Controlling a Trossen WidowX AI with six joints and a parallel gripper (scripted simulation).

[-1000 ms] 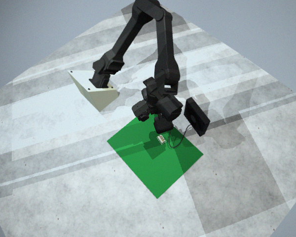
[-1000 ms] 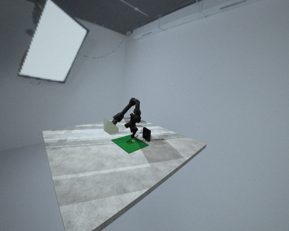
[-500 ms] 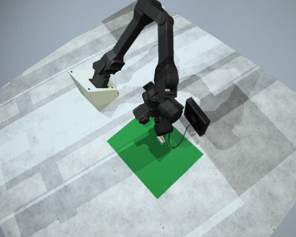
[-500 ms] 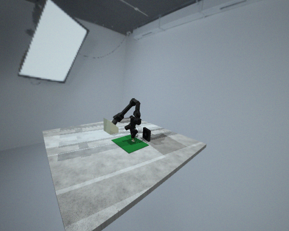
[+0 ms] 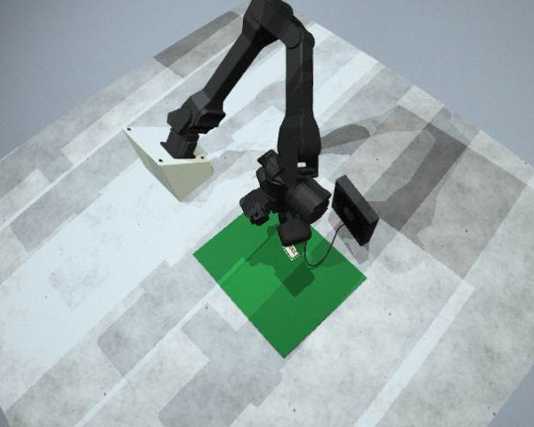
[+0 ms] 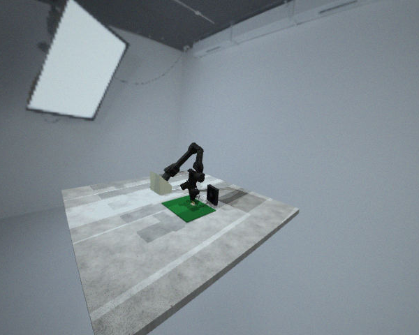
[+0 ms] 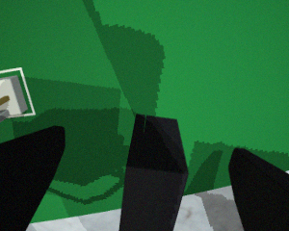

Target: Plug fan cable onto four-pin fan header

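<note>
Now: the white four-pin fan header 6 cm ahead of my gripper tip, 4 cm to the right of it and 2 cm below it. From my gripper tip the other things lie so: black plug (1 cm to the left, 1 cm above); then green board (8 cm to the right, 7 cm ahead, 3 cm below); then black cable (2 cm to the left, 2 cm ahead, 2 cm above).
</note>
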